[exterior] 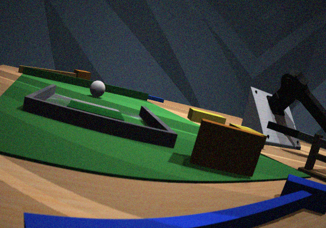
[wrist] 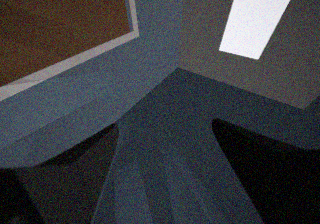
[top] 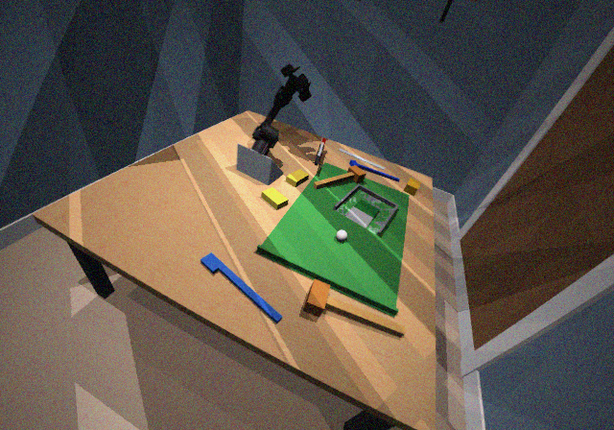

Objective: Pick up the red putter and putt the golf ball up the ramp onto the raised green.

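Now: the red putter 350 mm below my gripper tip, 160 mm ahead of it and 20 mm to the left of it. Round my gripper tip: golf ball (480 mm to the right, 460 mm ahead, 390 mm below).
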